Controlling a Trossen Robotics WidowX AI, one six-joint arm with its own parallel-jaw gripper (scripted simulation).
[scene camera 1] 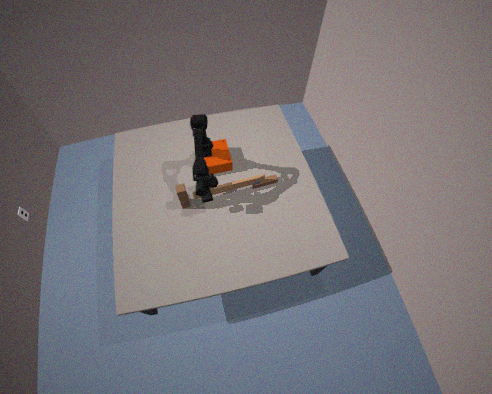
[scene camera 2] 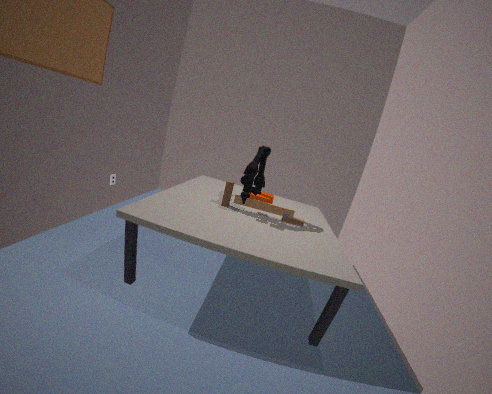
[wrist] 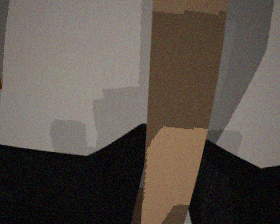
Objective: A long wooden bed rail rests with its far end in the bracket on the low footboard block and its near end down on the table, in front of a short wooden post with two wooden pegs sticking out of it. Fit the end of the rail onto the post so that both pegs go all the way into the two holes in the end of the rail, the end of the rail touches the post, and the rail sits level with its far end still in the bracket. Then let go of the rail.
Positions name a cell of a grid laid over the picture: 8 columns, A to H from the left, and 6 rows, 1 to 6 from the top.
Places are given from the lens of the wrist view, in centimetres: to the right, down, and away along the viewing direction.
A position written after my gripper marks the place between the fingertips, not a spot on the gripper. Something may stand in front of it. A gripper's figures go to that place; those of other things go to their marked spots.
my gripper (wrist: E4): 1, 1, 10
wooden rail (wrist: F2): 1, -2, 4
